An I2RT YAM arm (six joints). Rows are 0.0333 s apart.
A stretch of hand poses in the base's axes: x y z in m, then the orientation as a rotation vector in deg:
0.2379, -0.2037, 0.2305, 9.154, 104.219, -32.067
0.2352, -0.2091, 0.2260, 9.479, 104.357, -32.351
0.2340, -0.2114, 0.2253, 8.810, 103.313, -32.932
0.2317, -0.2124, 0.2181, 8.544, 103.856, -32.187
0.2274, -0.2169, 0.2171, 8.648, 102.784, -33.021
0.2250, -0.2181, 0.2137, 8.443, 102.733, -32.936
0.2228, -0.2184, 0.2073, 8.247, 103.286, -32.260
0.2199, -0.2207, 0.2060, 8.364, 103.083, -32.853
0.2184, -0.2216, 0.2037, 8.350, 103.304, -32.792
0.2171, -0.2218, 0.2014, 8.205, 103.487, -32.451
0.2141, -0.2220, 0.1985, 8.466, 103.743, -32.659
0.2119, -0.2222, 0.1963, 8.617, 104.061, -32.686
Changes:
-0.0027, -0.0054, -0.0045, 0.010, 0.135, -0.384
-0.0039, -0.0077, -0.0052, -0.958, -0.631, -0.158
-0.0062, -0.0087, -0.0124, -0.471, -0.221, 0.379
-0.0105, -0.0132, -0.0134, -1.228, -1.090, -0.054
-0.0129, -0.0144, -0.0168, -1.288, -1.121, 0.135
-0.0151, -0.0147, -0.0232, -0.807, -0.699, 0.588
-0.0180, -0.0170, -0.0245, -1.186, -0.792, 0.205
-0.0195, -0.0179, -0.0268, -1.099, -0.592, 0.230
-0.0208, -0.0181, -0.0291, -0.903, -0.462, 0.497
-0.0238, -0.0183, -0.0320, -0.845, -0.220, 0.187
-0.0260, -0.0185, -0.0342, -0.709, 0.063, 0.044

